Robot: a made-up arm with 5 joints.
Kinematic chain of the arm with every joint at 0, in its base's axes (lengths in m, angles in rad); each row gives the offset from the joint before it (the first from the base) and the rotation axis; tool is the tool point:
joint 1: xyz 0 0 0.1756 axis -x
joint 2: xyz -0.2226 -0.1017 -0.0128 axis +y
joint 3: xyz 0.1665 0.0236 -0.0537 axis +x
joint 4: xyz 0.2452 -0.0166 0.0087 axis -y
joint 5: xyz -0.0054 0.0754 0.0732 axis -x
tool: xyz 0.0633 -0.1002 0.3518
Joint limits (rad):
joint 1: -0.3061..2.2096
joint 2: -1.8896..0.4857
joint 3: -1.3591..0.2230
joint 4: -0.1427..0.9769
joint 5: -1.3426..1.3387
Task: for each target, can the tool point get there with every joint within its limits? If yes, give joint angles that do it. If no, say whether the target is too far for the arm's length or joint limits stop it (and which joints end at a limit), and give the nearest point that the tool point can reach.
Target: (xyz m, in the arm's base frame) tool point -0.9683 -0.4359 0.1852
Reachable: no: joint limits stop it (at a limit: joint 1, joint 2, joint 3) | nearest point -0.6836 -0.2938 0.3445 | short by 0.356 m
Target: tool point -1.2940 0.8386 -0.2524
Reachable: no: too far | nearest point -0.7170 0.3933 -0.0018 | short by 0.771 m
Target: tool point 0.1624 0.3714 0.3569
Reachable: yes | joints 0.0174 -0.3876 -1.2135 0.0848 0.3032
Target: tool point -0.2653 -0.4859 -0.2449
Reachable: no: joint limits stop it (at a limit: joint 2, joint 3, joint 5) | nearest point -0.1800 -0.3840 -0.1567 | short by 0.159 m
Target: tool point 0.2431 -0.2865 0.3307
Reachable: yes | joints 0.2510 0.2433 -0.2502 0.2261 -1.0229
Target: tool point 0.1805 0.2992 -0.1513
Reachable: yes | joints 1.9484 -0.1970 0.0325 -0.0172 0.9398
